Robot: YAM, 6 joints.
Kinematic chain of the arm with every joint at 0, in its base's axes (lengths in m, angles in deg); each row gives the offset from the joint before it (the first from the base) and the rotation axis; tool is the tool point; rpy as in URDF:
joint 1: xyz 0 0 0.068 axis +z
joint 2: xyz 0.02 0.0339 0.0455 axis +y
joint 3: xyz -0.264 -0.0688 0 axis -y
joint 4: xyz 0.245 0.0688 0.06 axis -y
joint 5: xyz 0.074 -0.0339 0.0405 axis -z
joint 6: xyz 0.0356 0 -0.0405 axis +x
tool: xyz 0 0 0 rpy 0 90 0
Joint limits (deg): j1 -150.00..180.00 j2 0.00..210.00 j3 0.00..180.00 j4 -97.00..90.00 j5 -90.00..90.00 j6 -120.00..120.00
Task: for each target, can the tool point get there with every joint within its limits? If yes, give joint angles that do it. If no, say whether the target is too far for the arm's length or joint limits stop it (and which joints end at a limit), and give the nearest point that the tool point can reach.
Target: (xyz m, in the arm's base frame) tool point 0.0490 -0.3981 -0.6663
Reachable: no: too far | nearest point 0.0405 -0.3290 -0.3707 | short by 0.304 m
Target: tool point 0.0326 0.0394 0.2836
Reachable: yes | joints 66.56 16.15 41.39 -60.87 23.62 47.58
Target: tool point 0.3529 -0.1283 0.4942
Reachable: yes | joints -18.13 99.61 120.89 -34.41 19.88 17.55
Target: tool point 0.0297 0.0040 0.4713
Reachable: yes | joints -34.94 26.40 46.78 52.86 -34.75 85.92
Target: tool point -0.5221 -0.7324 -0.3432
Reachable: no: too far | nearest point -0.3340 -0.4685 -0.1749 | short by 0.365 m
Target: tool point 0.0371 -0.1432 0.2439
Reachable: yes | joints -88.39 48.01 35.76 -43.86 -68.11 86.68
